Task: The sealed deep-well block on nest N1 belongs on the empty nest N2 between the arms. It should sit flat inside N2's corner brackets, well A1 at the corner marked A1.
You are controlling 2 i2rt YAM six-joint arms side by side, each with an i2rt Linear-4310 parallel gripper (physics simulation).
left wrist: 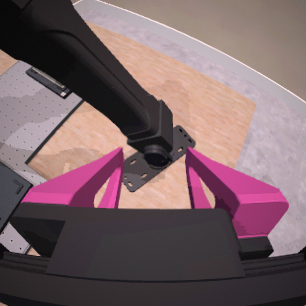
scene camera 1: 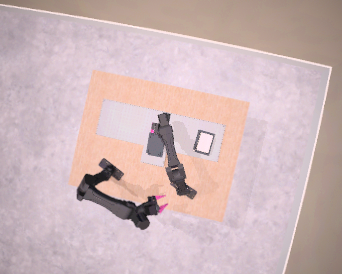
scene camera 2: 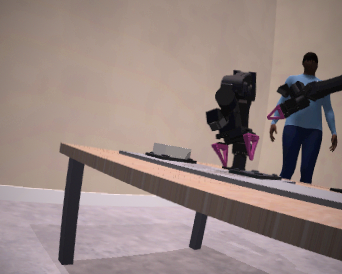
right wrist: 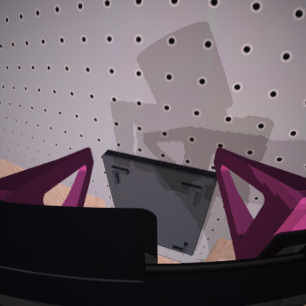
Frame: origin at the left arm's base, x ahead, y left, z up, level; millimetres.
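Where they show: left gripper, fingertip midpoint: (left wrist: 154, 153) (scene camera 1: 166, 199) (scene camera 2: 267, 118); right gripper, fingertip midpoint: (scene camera 2: 237, 163) (right wrist: 153, 154); left arm's base, link origin: (scene camera 1: 111, 169); right arm's base, link origin: (left wrist: 156, 156).
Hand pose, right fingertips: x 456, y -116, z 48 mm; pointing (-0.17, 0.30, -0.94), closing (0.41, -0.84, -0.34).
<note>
Things, the pixels of their centre, and the offset from my right fingertips. "pt": a spot on its surface instead. Level surfaces: height alone.
- sealed deep-well block, body centre: (scene camera 2: 172, 151) (scene camera 1: 204, 142) 116 mm ahead, 312 mm right, 2 mm down
- dark nest N1, surface spot: (scene camera 2: 187, 160) pt 64 mm ahead, 269 mm right, 26 mm down
- empty nest N2, body centre: (right wrist: 155, 212) (scene camera 2: 256, 174) (scene camera 1: 155, 144) 105 mm back, 44 mm right, 26 mm down
- grey perforated board, surface height: 34 mm down
- wooden table, surface height: 47 mm down
The sealed deep-well block (scene camera 1: 204, 143) (scene camera 2: 172, 151), pale with a white top, sits on the dark nest N1 (scene camera 2: 187, 160). In the left wrist view a strip of the block (left wrist: 48, 79) shows past the right arm. The empty nest N2 (scene camera 1: 155, 145) (scene camera 2: 254, 174) (left wrist: 9, 195) (right wrist: 160, 205) is a dark plate with corner brackets; the A1 mark is not readable. My right gripper (scene camera 2: 236, 164) (right wrist: 153, 154) is open and empty above the pegboard by N2. My left gripper (scene camera 1: 166, 200) (scene camera 2: 270, 118) is part open and empty, raised near the table's lower edge in scene camera 1.
A grey perforated board (scene camera 1: 122, 120) (right wrist: 65, 50) lies under the nests on the wooden table (scene camera 1: 230, 175). The right arm (scene camera 1: 170, 147) (left wrist: 90, 65) stretches between N2 and N1 in scene camera 1. Its base plate (left wrist: 132, 182) is on the table. A person (scene camera 2: 306, 120) stands behind.
</note>
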